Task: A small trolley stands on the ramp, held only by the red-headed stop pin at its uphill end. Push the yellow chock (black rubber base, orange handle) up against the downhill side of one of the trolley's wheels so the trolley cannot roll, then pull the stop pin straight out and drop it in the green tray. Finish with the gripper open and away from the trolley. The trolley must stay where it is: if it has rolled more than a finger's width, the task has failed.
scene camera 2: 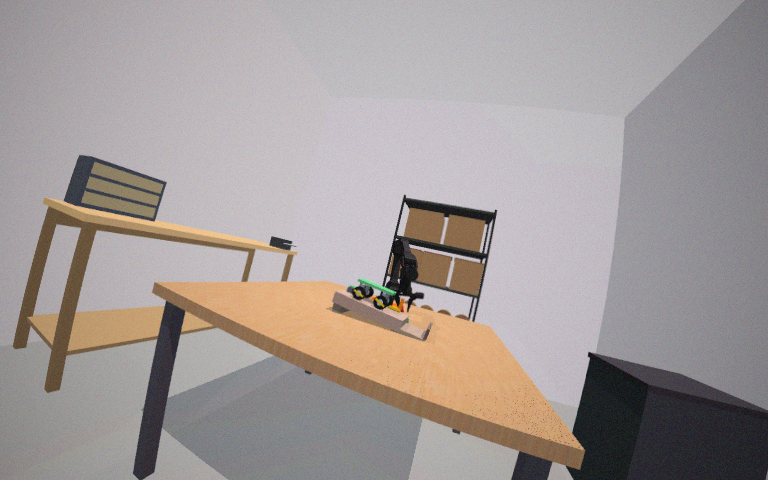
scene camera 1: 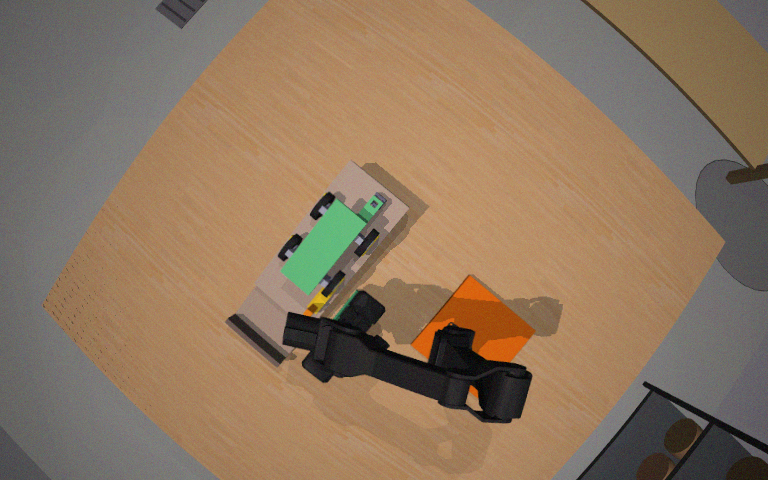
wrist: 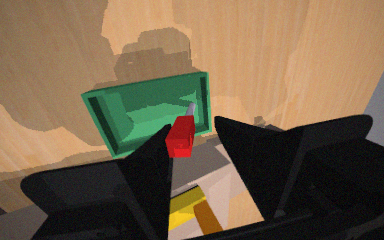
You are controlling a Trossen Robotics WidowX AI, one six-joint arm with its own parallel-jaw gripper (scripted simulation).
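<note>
You'd find the gripper in the pictures, and it's in the wrist view as well. There's a green-topped trolley too, along with a yellow chock and a red-headed stop pin. The pictures also show a dark end stop, plus a green tray.
</note>
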